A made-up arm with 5 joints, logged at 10 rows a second.
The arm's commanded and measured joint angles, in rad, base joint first. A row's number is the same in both.
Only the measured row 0 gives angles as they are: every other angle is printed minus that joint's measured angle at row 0.
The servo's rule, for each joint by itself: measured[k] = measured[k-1] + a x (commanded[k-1-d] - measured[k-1]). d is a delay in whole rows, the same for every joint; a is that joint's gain. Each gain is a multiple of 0.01, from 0.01 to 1. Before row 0 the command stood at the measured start. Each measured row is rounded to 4 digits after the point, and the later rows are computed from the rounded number. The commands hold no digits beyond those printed.
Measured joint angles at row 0:
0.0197, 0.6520, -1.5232, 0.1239, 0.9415
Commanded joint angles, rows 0 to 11:
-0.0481, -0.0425, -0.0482, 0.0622, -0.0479
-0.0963, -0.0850, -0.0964, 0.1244, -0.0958
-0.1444, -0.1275, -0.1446, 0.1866, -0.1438
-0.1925, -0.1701, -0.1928, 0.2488, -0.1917
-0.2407, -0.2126, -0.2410, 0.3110, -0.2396
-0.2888, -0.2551, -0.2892, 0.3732, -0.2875
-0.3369, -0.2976, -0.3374, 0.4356, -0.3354
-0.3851, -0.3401, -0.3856, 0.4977, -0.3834
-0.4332, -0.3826, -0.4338, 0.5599, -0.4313
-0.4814, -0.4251, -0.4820, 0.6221, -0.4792
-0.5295, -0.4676, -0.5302, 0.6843, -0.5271
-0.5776, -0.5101, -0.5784, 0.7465, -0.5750
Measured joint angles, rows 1 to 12:
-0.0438, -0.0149, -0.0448, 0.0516, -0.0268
-0.0916, -0.0394, -0.0928, 0.1120, -0.0654
-0.1396, -0.0702, -0.1410, 0.1739, -0.1093
-0.1877, -0.1052, -0.1892, 0.2361, -0.1554
-0.2359, -0.1428, -0.2374, 0.2983, -0.2026
-0.2840, -0.1821, -0.2856, 0.3605, -0.2501
-0.3321, -0.2225, -0.3338, 0.4228, -0.2979
-0.3803, -0.2637, -0.3820, 0.4850, -0.3458
-0.4284, -0.3053, -0.4302, 0.5472, -0.3937
-0.4766, -0.3472, -0.4784, 0.6094, -0.4416
-0.5247, -0.3893, -0.5266, 0.6716, -0.4895
-0.5728, -0.4316, -0.5748, 0.7338, -0.5374
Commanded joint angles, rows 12 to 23:
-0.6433, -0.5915, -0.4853, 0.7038, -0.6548
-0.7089, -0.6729, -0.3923, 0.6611, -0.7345
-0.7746, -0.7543, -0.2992, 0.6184, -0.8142
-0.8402, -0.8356, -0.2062, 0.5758, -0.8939
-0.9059, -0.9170, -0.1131, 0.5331, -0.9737
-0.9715, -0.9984, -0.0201, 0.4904, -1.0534
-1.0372, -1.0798, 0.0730, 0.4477, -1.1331
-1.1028, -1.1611, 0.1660, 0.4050, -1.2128
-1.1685, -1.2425, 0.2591, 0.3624, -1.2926
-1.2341, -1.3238, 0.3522, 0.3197, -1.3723
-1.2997, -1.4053, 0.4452, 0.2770, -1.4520
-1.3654, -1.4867, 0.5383, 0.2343, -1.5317
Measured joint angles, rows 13 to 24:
-0.6370, -0.4876, -0.4916, 0.7089, -0.6031
-0.7024, -0.5525, -0.3993, 0.6692, -0.6767
-0.7681, -0.6231, -0.3062, 0.6270, -0.7537
-0.8337, -0.6975, -0.2132, 0.5845, -0.8322
-0.8994, -0.7743, -0.1201, 0.5418, -0.9114
-0.9650, -0.8527, -0.0271, 0.4991, -0.9909
-1.0307, -0.9322, 0.0660, 0.4564, -1.0705
-1.0963, -1.0123, 0.1590, 0.4137, -1.1502
-1.1620, -1.0929, 0.2521, 0.3711, -1.2299
-1.2276, -1.1737, 0.3452, 0.3284, -1.3096
-1.2932, -1.2548, 0.4382, 0.2857, -1.3893
-1.3589, -1.3360, 0.5313, 0.2430, -1.4690

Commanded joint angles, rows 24 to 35:
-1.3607, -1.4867, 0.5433, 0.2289, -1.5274
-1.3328, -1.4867, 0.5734, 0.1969, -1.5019
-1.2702, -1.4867, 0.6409, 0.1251, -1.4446
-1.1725, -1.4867, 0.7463, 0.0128, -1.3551
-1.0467, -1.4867, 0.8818, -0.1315, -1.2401
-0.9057, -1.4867, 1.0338, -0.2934, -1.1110
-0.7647, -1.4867, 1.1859, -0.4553, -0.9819
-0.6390, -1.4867, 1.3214, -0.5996, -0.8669
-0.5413, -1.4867, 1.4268, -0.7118, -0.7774
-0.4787, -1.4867, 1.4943, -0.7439, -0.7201
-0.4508, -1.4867, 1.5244, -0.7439, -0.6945
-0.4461, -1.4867, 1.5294, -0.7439, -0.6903
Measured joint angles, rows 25 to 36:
-1.3605, -1.3887, 0.5425, 0.2313, -1.5017
-1.3353, -1.4230, 0.5712, 0.2027, -1.5018
-1.2761, -1.4453, 0.6360, 0.1383, -1.4698
-1.1818, -1.4598, 0.7386, 0.0341, -1.4056
-1.0589, -1.4692, 0.8718, -0.1033, -1.3129
-0.9195, -1.4753, 1.0225, -0.2611, -1.1998
-0.7786, -1.4793, 1.1745, -0.4223, -1.0778
-0.6516, -1.4819, 1.3111, -0.5695, -0.9597
-0.5512, -1.4836, 1.4187, -0.6876, -0.8576
-0.4852, -1.4847, 1.4890, -0.7343, -0.7806
-0.4539, -1.4854, 1.5219, -0.7423, -0.7324
-0.4468, -1.4859, 1.5289, -0.7436, -0.7088

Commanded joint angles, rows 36 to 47:
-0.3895, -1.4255, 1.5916, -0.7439, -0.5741
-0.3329, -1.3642, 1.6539, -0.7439, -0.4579
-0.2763, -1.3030, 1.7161, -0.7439, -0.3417
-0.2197, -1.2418, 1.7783, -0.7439, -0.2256
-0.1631, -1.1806, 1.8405, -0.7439, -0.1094
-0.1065, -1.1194, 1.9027, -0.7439, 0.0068
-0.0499, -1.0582, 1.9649, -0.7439, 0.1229
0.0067, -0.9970, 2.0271, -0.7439, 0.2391
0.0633, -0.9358, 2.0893, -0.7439, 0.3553
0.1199, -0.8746, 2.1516, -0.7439, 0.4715
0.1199, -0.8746, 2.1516, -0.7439, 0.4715
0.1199, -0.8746, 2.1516, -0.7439, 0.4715
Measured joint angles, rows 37 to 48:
-0.3947, -1.4648, 1.5872, -0.7438, -0.6334
-0.3385, -1.4296, 1.6492, -0.7439, -0.5351
-0.2819, -1.3853, 1.7114, -0.7439, -0.4268
-0.2253, -1.3351, 1.7736, -0.7439, -0.3141
-0.1687, -1.2810, 1.8358, -0.7439, -0.1995
-0.1121, -1.2244, 1.8980, -0.7439, -0.0840
-0.0555, -1.1662, 1.9602, -0.7439, 0.0319
0.0011, -1.1070, 2.0224, -0.7439, 0.1479
0.0577, -1.0471, 2.0846, -0.7439, 0.2640
0.1143, -0.9867, 2.1469, -0.7439, 0.3802
0.1194, -0.9475, 2.1513, -0.7439, 0.4313
0.1199, -0.9220, 2.1516, -0.7439, 0.4538

